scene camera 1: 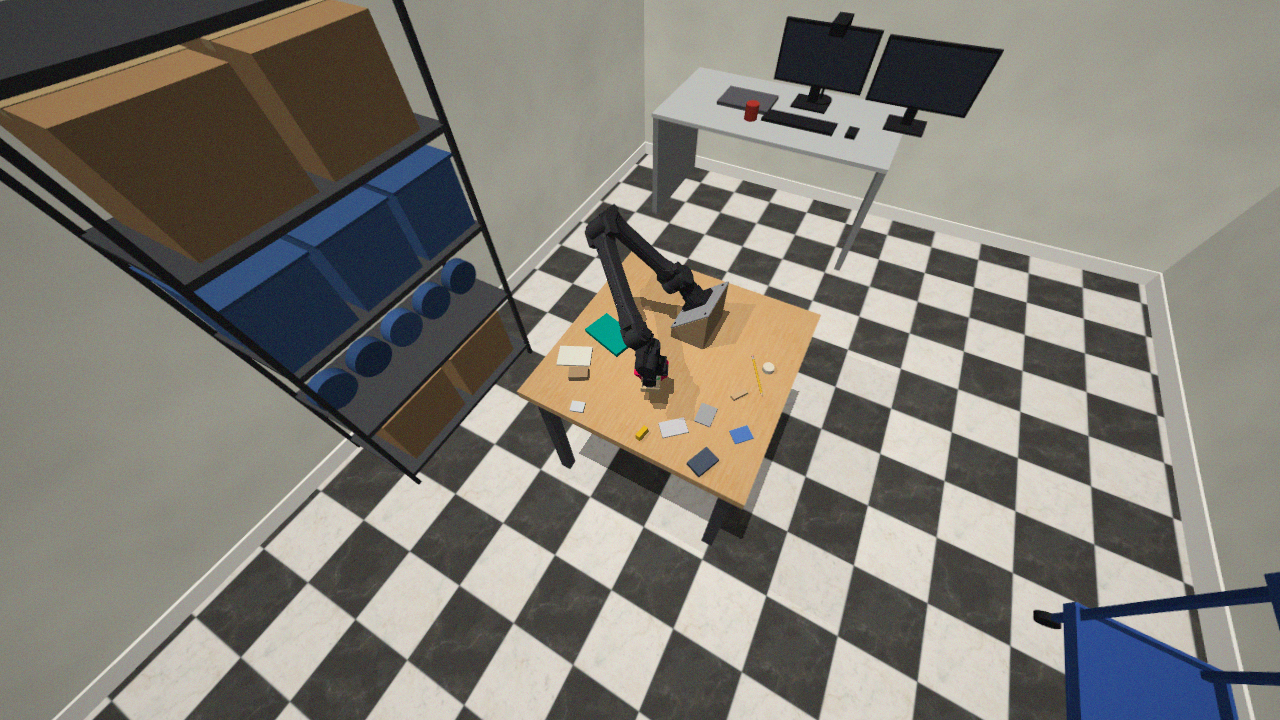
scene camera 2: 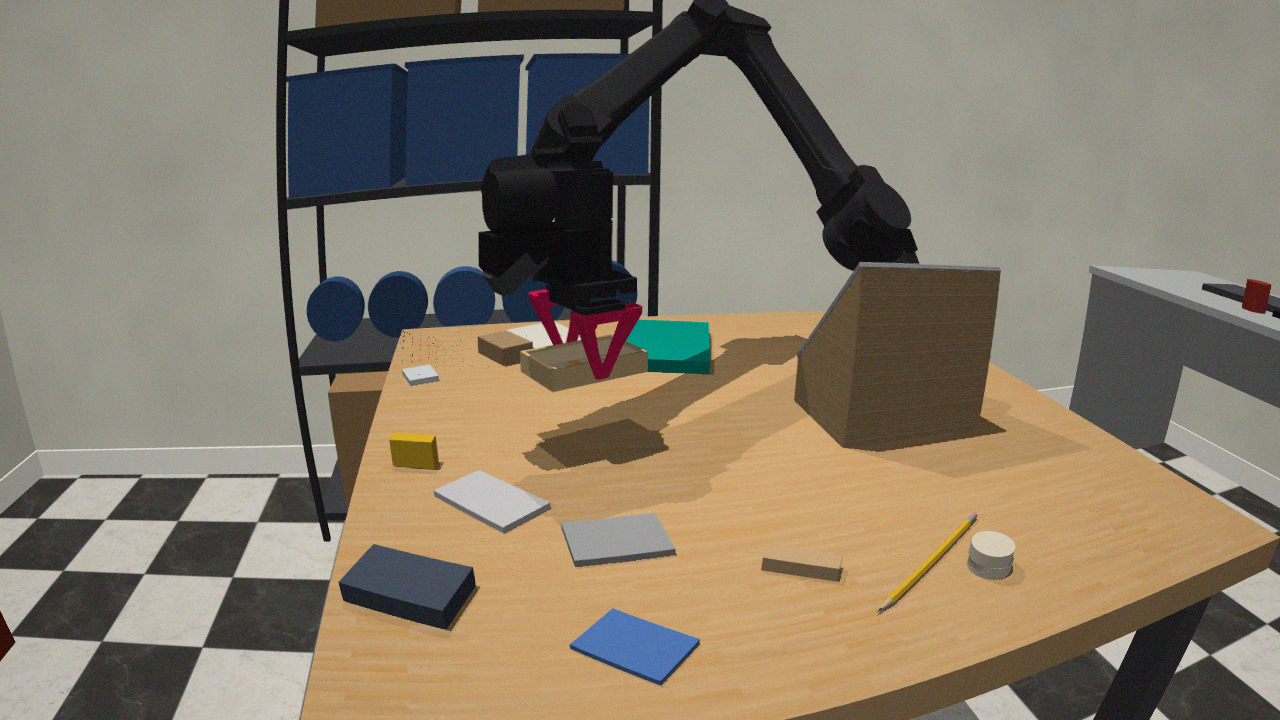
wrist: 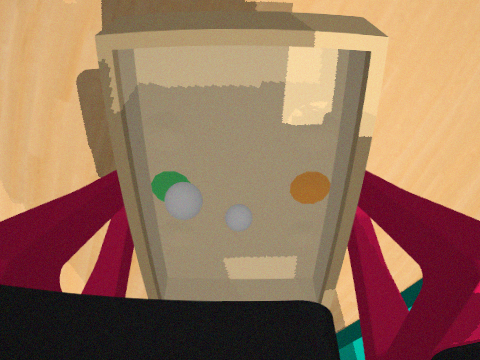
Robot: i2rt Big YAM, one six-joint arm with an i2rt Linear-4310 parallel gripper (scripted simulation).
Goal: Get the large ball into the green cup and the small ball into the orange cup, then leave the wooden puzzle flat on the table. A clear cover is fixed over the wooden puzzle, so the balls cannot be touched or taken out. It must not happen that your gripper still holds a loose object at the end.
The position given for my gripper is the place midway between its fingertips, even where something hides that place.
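Observation:
My gripper [scene camera 2: 583,368] [wrist: 240,180] is visible, as is a wooden puzzle [scene camera 2: 563,366] [wrist: 241,142]. A teal block [scene camera 2: 673,346] [scene camera 1: 606,330] is present. Pencil [scene camera 2: 936,555]: visible there; in the wrist view it is out of frame. Yellow block [scene camera 2: 407,450]: likewise visible, but out of frame in the wrist view. Also seen: a dark block [scene camera 2: 425,590] and a small brown block [scene camera 2: 503,347].

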